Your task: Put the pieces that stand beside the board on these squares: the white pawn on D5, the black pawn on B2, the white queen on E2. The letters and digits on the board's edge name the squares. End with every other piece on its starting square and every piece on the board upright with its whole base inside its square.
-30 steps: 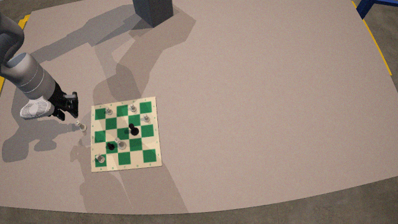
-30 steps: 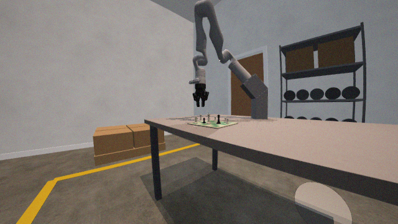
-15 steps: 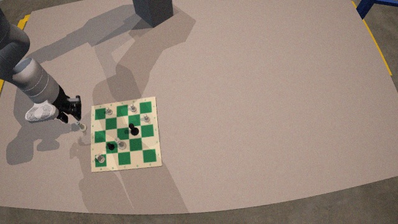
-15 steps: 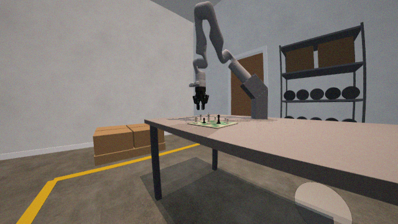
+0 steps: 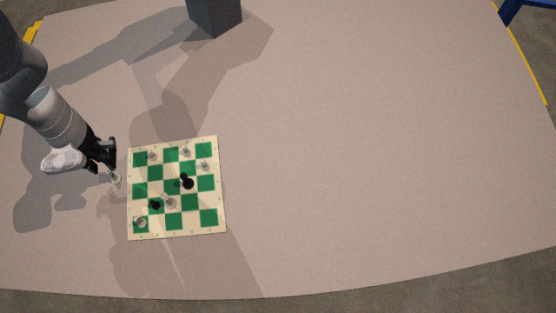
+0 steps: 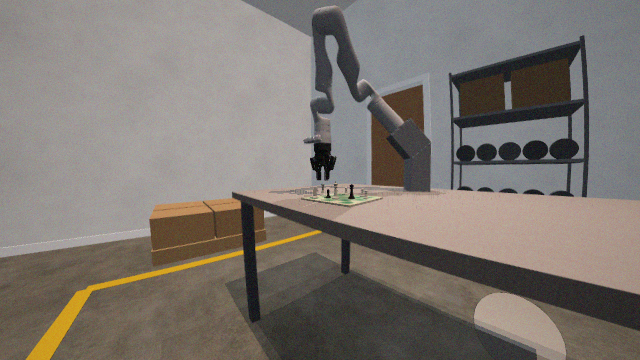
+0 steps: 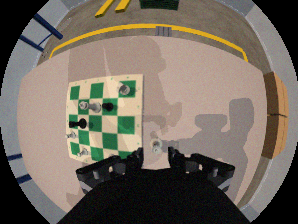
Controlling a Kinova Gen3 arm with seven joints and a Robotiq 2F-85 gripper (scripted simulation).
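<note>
The tall black piece lies 1 cm ahead of my hand, 18 cm to the left of it and 5 cm below it. The rest, counted from my hand: black pawn (6 cm ahead, 11 cm to the left, 6 cm below); cream chessboard (2 cm ahead, 14 cm to the left, 8 cm below).
</note>
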